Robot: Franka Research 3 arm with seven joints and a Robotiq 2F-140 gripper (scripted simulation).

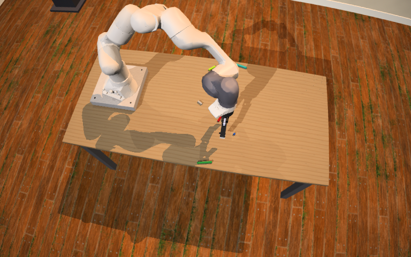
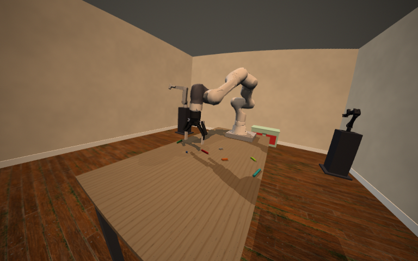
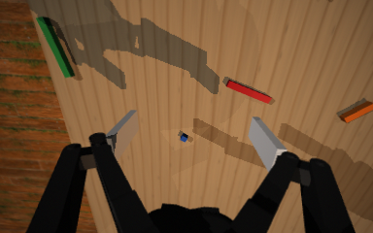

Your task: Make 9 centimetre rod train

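The orange rod lies 25 cm to the left of my hand, 7 cm below it and 1 cm behind it. Round my hand: red rod 8 cm to the left, 7 cm below, 3 cm behind; then green rod 21 cm to the right, 7 cm below, 7 cm behind; then blue rod 7 cm below, 6 cm ahead, 1 cm to the right.
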